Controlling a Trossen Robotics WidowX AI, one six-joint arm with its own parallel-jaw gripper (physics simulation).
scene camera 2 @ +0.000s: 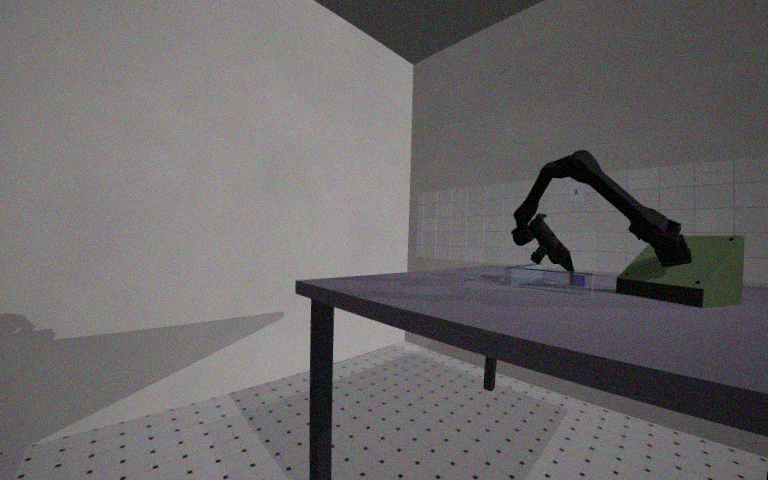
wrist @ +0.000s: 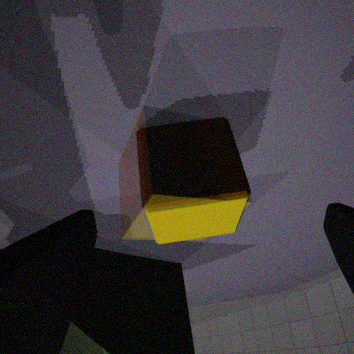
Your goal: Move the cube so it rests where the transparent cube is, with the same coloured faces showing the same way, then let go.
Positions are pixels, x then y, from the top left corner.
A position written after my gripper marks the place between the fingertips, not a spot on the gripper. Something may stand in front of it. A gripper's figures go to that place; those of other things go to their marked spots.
Scene:
My gripper (wrist: 212, 219) is 10 cm from the lens. A cube (wrist: 190, 222): 11 cm from the lens. A transparent cube (wrist: 164, 165) is 10 cm from the lens.

